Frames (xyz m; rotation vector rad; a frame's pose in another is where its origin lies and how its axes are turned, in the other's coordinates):
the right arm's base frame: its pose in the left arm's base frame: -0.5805 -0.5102 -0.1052 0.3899 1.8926 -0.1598
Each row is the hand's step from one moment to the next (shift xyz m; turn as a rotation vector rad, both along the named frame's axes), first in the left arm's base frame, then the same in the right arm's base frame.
Working: the left arm's base frame: its pose in the right arm's base frame: -0.1782 0.6852 0.3272 -0.3899 -1.8926 0.1598

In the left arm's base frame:
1: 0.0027 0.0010 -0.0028 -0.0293 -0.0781 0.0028
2: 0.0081 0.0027 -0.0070 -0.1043 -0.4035 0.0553
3: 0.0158 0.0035 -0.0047 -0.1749 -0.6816 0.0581
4: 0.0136 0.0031 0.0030 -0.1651 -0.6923 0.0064
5: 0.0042 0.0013 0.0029 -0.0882 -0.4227 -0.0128
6: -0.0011 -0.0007 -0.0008 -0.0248 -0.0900 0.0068
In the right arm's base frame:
1: 0.0020 0.0016 0.0031 -0.0085 -0.0829 -0.0038
2: 0.0046 0.0048 0.0088 -0.0965 -0.4091 0.0078
3: 0.0002 0.0083 0.0146 -0.1304 -0.6934 0.0267
4: -0.0064 0.0078 0.0101 -0.0872 -0.7041 0.0567
5: -0.0037 0.0029 0.0023 -0.0415 -0.4269 0.0517
6: 0.0009 -0.0011 -0.0005 -0.0159 -0.0922 0.0023

